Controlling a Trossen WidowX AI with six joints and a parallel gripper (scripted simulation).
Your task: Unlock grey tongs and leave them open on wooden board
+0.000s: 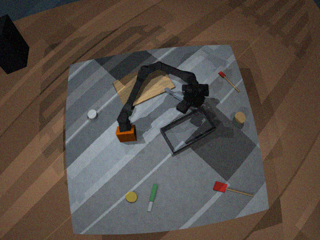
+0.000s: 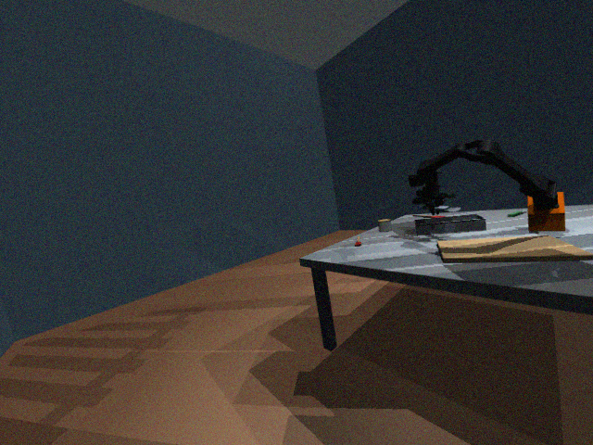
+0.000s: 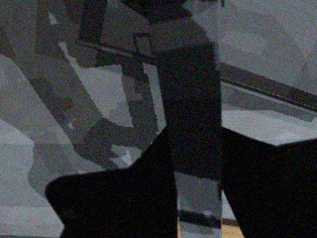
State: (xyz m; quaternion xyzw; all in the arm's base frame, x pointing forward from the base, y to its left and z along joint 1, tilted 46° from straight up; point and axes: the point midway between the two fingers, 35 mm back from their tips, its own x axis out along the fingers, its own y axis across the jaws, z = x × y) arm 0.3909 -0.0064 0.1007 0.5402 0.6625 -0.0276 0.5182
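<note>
Now: gripper tip 23 cm past the wooden board, 26 cm to the right of it and 9 cm above it. The rest, counted from my gripper tip: roasting tin: 3 cm behind, 13 cm to the right, 7 cm below; yellow disc: 46 cm behind, 46 cm to the right, 9 cm below; white cylinder: 61 cm behind, 12 cm to the left, 8 cm below.
</note>
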